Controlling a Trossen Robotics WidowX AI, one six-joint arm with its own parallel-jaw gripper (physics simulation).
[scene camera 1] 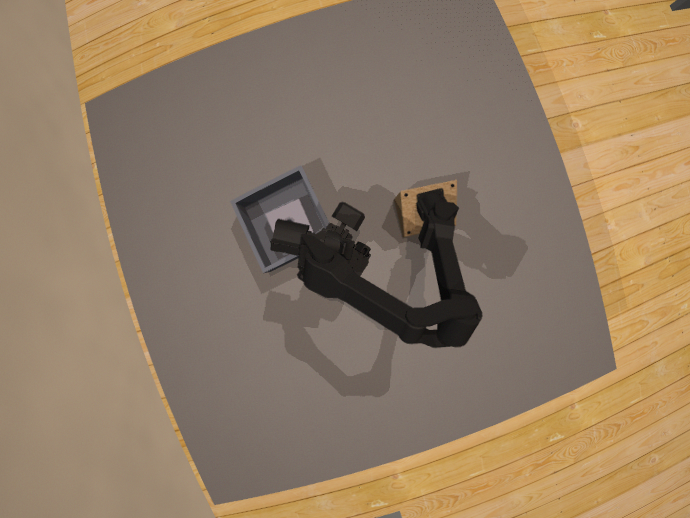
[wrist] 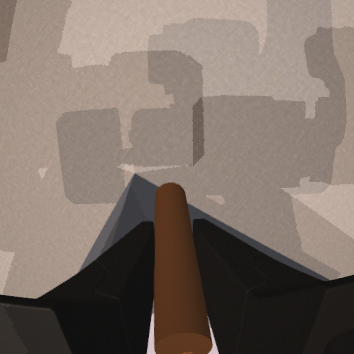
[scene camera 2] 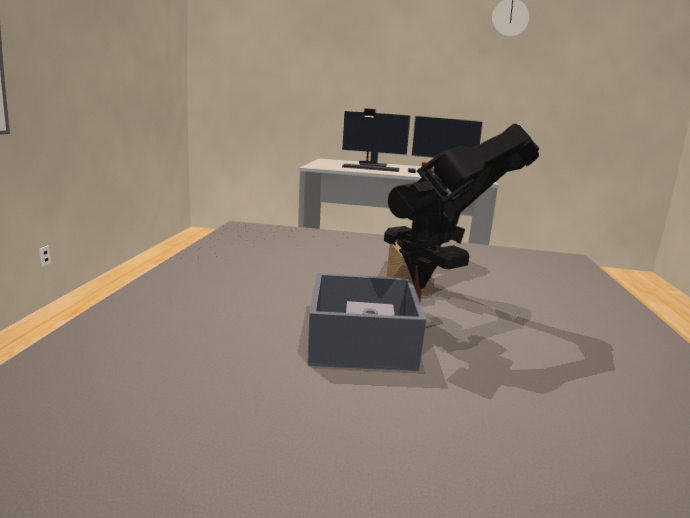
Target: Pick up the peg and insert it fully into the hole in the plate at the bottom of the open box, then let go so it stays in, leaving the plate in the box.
Labels:
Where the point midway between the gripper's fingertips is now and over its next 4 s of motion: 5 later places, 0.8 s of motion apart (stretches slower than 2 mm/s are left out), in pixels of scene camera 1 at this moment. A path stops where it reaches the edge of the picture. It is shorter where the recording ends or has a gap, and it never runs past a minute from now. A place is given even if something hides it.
The gripper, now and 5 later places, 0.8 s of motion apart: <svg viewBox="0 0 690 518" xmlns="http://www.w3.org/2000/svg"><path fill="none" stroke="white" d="M332 246L331 246L297 217L285 220L287 220L289 223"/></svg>

